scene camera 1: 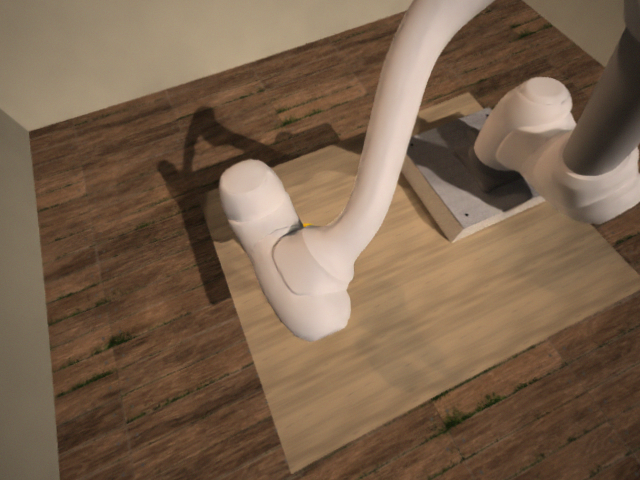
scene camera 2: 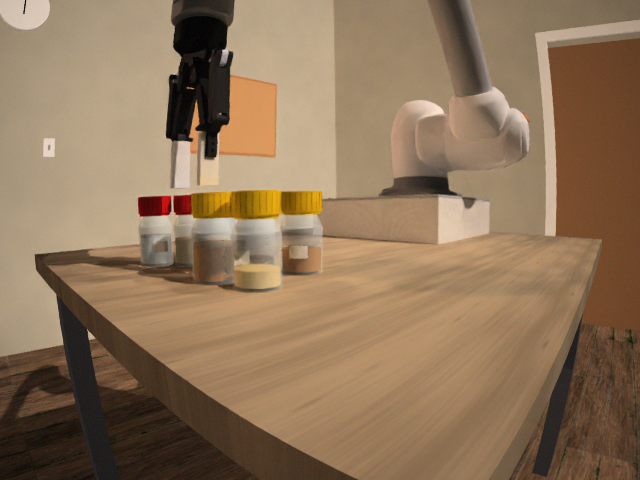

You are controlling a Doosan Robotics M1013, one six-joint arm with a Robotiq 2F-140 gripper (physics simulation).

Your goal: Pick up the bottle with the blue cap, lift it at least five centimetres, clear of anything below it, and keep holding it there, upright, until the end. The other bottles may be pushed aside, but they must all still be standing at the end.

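Seen in the pictures: gripper, between the fingertips: (scene camera 2: 193, 186); arm's base, origin of its link: (scene camera 1: 492, 163).
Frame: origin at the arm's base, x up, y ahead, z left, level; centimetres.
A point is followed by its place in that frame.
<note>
My gripper (scene camera 2: 194, 175) {z 9.6, x 1.9, y 73.2 cm} is open and empty, pointing down, with its fingertips a little above the level of the bottle caps in the scene camera 2 view. The bottle with the blue cap does not show in either view; the bottles in front may hide it. Three yellow-capped bottles stand upright: one with brown contents (scene camera 2: 212, 253) {z 17.2, x -5.9, y 74.8 cm}, one with pale yellow contents (scene camera 2: 257, 258) {z 12.3, x -8.0, y 64.7 cm} at the front, and one with a light label (scene camera 2: 302, 242) {z 19.9, x -5.4, y 63.4 cm} to the right. Two red-capped bottles (scene camera 2: 155, 237) {z 0.1, x -5.2, y 75.0 cm} (scene camera 2: 183, 237) {z 2.8, x -5.3, y 71.4 cm} stand at the left. In the scene camera 1 view the arm hides the gripper and nearly all of the bottles.
The bottles stand close together on the wooden table (scene camera 1: 439, 310) {z 33.4, x -9.6, y 35.5 cm} (scene camera 2: 387, 335) {z 40.9, x -9.6, y 74.9 cm}, near its left end in the scene camera 2 view. The robot's base stands on a pale block (scene camera 1: 439, 170) {z -4.1, x 0.2, y 16.4 cm} (scene camera 2: 382, 219) {z 1.9, x -4.9, y 21.6 cm} at the back. The arm's wrist (scene camera 1: 310, 268) {z 25.5, x 44.3, y 69.3 cm} hangs over the table.
</note>
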